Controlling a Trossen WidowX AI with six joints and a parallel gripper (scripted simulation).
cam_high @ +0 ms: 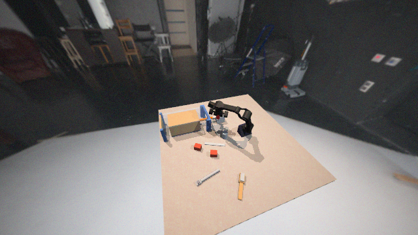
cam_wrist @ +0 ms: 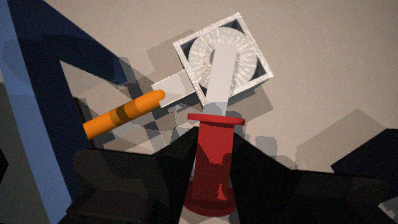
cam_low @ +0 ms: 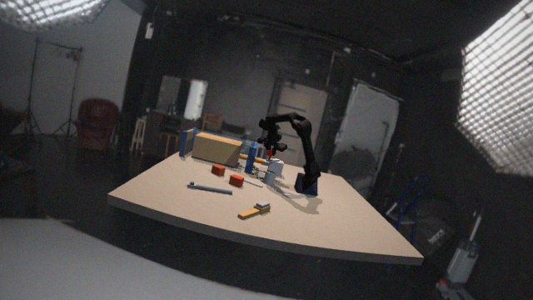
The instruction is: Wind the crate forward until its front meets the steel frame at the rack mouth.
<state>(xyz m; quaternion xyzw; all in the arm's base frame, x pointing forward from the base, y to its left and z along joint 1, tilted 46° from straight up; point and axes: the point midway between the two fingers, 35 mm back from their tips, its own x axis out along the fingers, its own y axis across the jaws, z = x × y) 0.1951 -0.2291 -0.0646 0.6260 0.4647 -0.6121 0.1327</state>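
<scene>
My gripper tip is now 3 cm above the winch handle, 2 cm to the left of it and 2 cm past it. From my gripper tip the other things lie so: grey winch (10 cm below, 8 cm behind, 7 cm to the right); red knob (1 cm to the left, 1 cm ahead); blue steel frame (10 cm ahead, 9 cm to the right, 3 cm below).
</scene>
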